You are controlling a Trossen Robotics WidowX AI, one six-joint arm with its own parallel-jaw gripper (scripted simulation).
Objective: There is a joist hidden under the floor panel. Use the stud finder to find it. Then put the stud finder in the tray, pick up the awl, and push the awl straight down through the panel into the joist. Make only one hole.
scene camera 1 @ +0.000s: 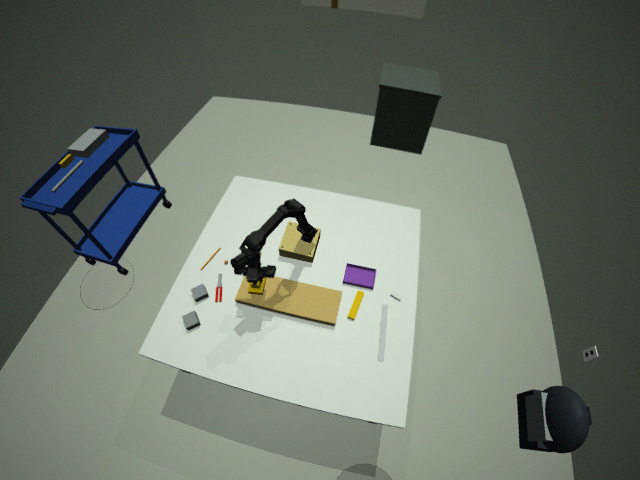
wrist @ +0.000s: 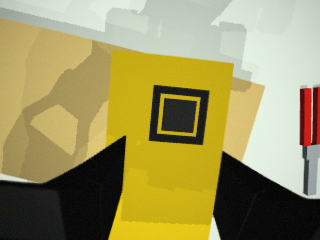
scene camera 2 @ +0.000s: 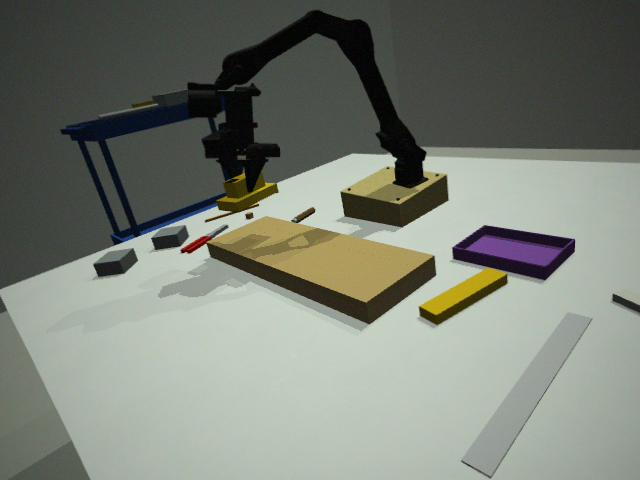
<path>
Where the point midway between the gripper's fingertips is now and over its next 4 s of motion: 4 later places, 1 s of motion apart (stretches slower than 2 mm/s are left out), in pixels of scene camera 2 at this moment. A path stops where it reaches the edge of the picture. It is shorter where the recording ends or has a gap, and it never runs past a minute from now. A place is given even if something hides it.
My gripper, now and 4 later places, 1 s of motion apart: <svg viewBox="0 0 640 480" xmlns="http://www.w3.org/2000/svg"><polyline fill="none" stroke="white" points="243,191 297,212 400,214 505,193 517,214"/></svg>
</path>
